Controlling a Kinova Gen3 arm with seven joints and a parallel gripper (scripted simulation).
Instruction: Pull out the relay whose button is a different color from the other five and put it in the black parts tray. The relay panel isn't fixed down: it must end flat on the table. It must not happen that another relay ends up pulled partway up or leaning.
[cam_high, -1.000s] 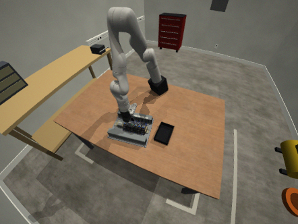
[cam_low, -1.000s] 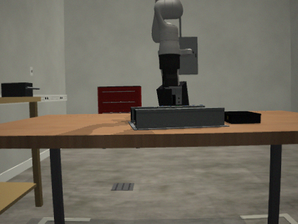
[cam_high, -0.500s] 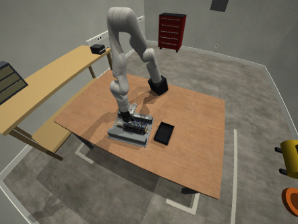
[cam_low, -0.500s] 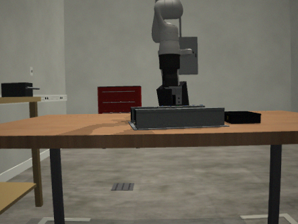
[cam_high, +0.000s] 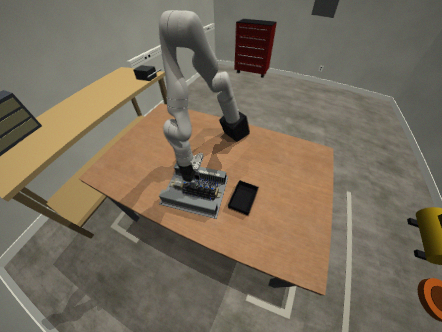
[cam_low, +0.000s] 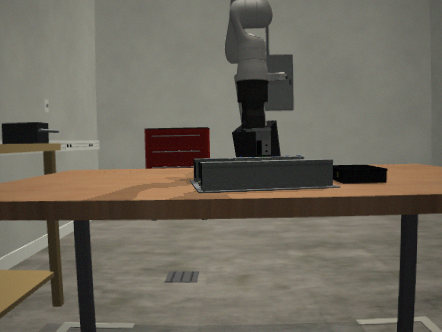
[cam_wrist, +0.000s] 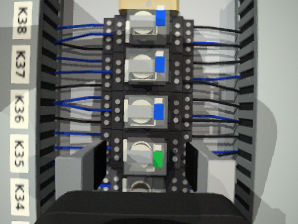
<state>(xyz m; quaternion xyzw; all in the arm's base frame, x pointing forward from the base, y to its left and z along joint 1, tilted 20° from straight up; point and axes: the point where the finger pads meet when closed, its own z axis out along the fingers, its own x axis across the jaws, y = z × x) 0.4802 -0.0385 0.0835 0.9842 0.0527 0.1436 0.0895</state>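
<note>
My hand is 6 cm above the grey relay panel and 2 cm to the left of it. Round my hand: black parts tray: 25 cm to the left, 7 cm below, 3 cm behind.
</note>
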